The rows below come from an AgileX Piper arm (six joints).
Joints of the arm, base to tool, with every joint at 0 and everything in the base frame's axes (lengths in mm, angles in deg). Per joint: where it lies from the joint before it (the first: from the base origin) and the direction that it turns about. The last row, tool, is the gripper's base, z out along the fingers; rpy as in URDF.
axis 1: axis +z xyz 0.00 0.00 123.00
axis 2: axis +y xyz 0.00 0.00 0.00
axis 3: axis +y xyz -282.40 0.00 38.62
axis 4: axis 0.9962 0 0.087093 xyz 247.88 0.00 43.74
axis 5: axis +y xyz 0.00 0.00 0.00
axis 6: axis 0.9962 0 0.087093 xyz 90.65 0.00 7.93
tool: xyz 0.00 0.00 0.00 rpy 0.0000 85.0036 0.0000
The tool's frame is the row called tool.
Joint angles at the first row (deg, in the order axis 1, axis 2, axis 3, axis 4, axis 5, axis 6):
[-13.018 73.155 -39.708 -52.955 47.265 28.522]
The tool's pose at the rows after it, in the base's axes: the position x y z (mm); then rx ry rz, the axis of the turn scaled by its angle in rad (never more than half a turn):
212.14, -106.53, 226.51, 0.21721, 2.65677, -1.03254
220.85, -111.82, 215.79, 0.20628, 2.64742, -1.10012
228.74, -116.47, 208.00, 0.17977, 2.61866, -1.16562
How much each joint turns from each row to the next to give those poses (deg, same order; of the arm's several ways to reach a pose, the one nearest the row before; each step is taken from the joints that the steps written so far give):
[-0.001 4.089 0.001 -3.777 0.135 4.383]
[0.001 3.724 -0.001 -5.556 -0.105 5.086]
[0.000 2.986 0.000 -6.007 -0.173 4.897]

